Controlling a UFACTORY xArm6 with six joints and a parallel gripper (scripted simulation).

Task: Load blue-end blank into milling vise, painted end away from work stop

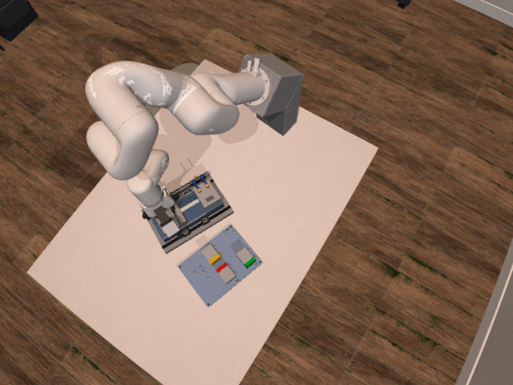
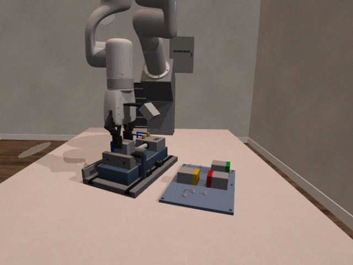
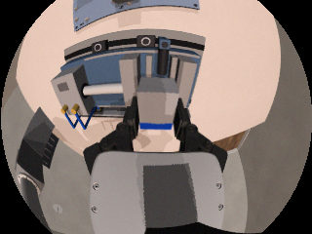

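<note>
Now: the blue-ended blank 20 mm below my hand. Round my hand: fixed jaw 50 mm below, 30 mm ahead, 20 mm to the right; then work stop post 70 mm below, 50 mm to the left, 50 mm ahead; then vise 90 mm below, 50 mm to the left, 40 mm behind.
</note>
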